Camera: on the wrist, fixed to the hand. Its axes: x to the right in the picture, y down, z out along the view.
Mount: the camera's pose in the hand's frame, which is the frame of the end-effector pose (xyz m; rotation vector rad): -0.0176 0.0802 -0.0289 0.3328 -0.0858 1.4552
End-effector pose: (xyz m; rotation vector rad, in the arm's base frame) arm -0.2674 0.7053 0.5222 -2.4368 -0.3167 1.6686
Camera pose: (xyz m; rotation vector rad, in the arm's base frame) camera -0.2404 0.6227 0.5276 1.7863 -1.5314 -1.4489
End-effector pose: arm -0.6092 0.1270 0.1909 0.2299 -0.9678 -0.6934
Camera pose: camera -0.5571 0.1960 0.2007 -0.2375 -1.0494 0.7971
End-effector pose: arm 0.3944 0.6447 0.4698 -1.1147 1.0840 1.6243
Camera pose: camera 0.3281 0.5941 0.4947 -0.1560 -2.1474 -2.2051
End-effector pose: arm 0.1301 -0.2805 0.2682 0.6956 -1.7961 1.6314
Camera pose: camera 0.0860 -0.2438 0.2027 0.5063 1.6044 -2.0274
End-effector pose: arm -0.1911 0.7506 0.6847 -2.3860 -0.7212 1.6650
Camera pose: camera -0.1453 0.6767 0.6799 1.9772 -1.2011 -1.4545
